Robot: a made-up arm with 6 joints. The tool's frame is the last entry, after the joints.
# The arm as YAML. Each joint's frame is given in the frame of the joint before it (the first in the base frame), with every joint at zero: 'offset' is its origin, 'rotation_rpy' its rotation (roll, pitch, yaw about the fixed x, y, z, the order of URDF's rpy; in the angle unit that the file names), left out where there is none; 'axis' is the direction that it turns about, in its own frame. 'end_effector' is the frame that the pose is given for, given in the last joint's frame.
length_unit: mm
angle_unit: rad
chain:
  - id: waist
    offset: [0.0, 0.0, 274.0]
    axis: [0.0, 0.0, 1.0]
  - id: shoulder
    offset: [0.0, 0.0, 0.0]
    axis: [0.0, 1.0, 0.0]
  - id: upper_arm
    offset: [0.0, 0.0, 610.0]
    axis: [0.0, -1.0, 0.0]
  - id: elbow
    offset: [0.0, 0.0, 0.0]
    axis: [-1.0, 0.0, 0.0]
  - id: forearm
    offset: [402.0, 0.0, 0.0]
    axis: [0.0, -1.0, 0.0]
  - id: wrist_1
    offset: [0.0, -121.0, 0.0]
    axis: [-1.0, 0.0, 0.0]
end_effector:
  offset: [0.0, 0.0, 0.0]
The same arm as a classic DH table. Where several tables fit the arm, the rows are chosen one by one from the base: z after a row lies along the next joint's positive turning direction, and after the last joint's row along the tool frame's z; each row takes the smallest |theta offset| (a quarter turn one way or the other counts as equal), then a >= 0, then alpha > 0; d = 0 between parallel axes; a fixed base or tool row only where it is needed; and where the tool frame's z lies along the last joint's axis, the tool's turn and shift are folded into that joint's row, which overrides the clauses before.
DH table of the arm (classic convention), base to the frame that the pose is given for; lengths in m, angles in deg. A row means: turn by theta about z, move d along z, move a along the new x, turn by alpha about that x. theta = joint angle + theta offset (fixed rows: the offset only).
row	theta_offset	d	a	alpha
waist	0	0.274	0	-90
shoulder	-90	0	0.61	180
upper_arm	0	0	0	-90
elbow	0	-0.402	0	90
forearm	0	0.121	0	-90
wrist_1	90	0	0	90
tool (fixed)	-90	0	0	0

